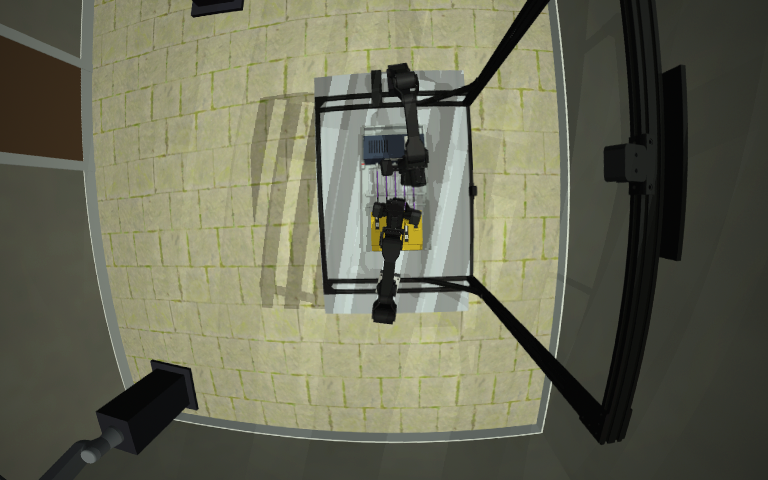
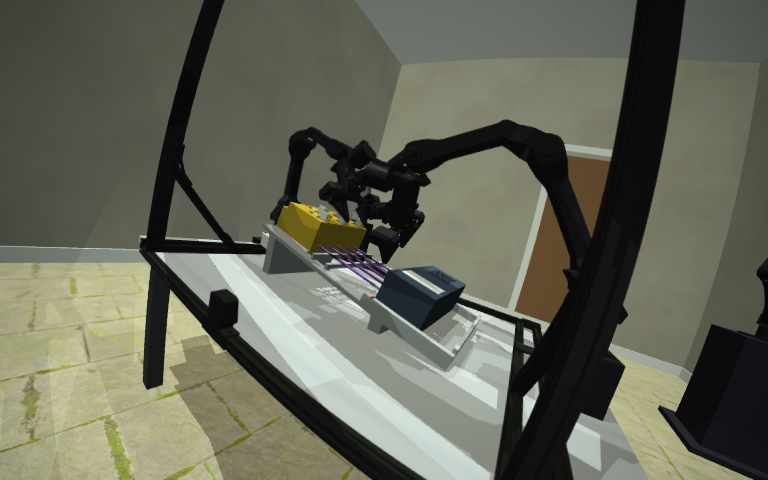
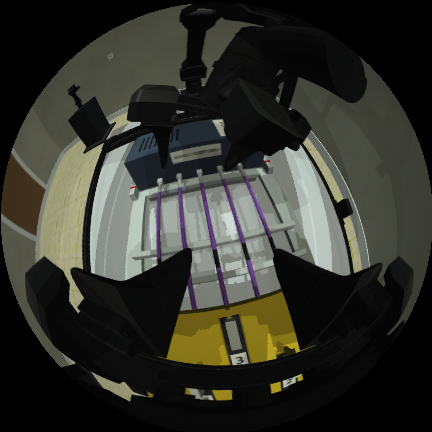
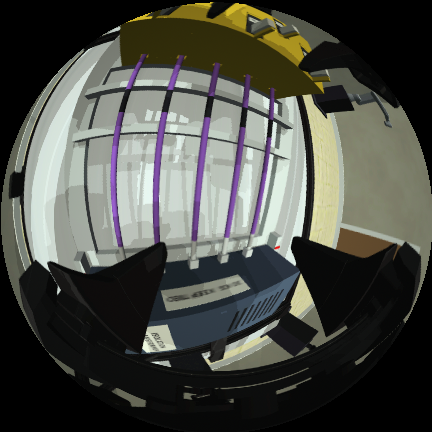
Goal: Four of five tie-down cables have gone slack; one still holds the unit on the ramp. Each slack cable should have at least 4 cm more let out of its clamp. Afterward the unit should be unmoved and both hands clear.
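Note:
The dark blue unit (image 1: 373, 148) (image 2: 416, 300) (image 3: 150, 162) (image 4: 200, 320) sits on the lower part of the grey ramp (image 2: 419, 337). Five purple cables (image 2: 351, 266) (image 3: 206, 220) (image 4: 201, 170) run from it to the yellow clamp box (image 1: 416, 242) (image 2: 339, 237) (image 3: 200, 340) (image 4: 200, 40); each has a black band. Which cables are slack is hard to tell. My left gripper (image 3: 233, 254) is open and empty above the clamp box, near the slot marked 3. My right gripper (image 4: 231, 246) (image 3: 196, 166) is open and empty above the unit's cable end. Its fingers hide parts of the unit and a cable end.
Grey levers (image 4: 262, 27) stand on top of the clamp box. Two crossbars (image 4: 190, 134) span the ramp under the cables. Small posts with red marks (image 3: 133, 192) flank the unit. A black frame (image 1: 322, 198) surrounds the table. The two arms are close together above the cables.

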